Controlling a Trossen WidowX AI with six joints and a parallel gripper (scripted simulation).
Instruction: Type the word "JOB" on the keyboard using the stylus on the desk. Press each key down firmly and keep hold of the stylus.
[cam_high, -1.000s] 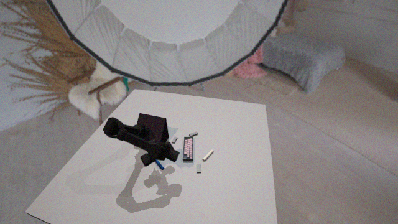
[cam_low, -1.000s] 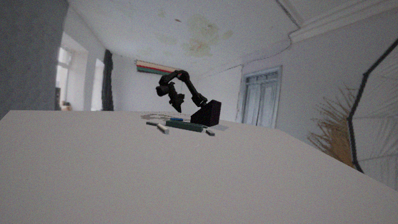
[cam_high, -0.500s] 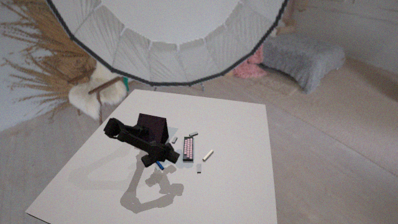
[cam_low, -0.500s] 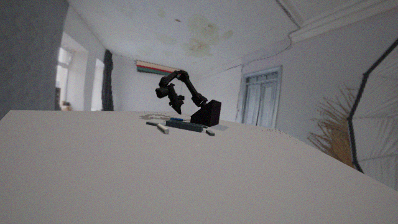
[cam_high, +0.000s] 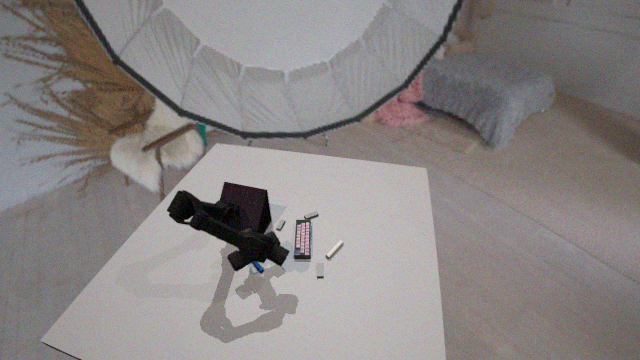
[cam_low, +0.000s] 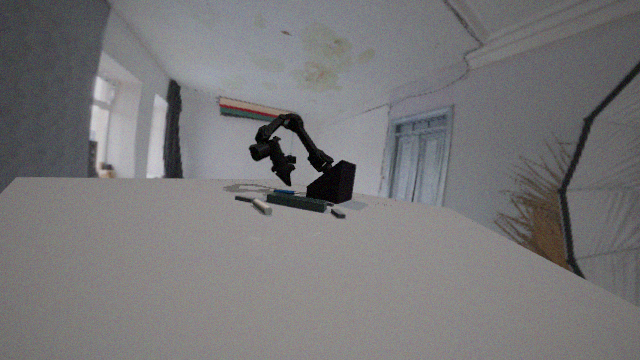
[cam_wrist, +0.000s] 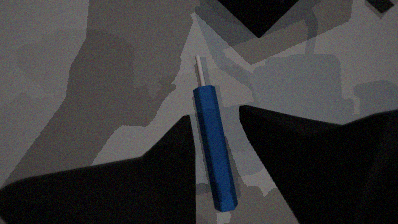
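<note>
The blue stylus lies 3 cm below my gripper tip, 1 cm to the left of it and 1 cm behind it. Round my gripper tip: white cylinder: 29 cm ahead, 13 cm to the left, 3 cm below; grey block: 21 cm to the left, 4 cm ahead, 3 cm below.
</note>
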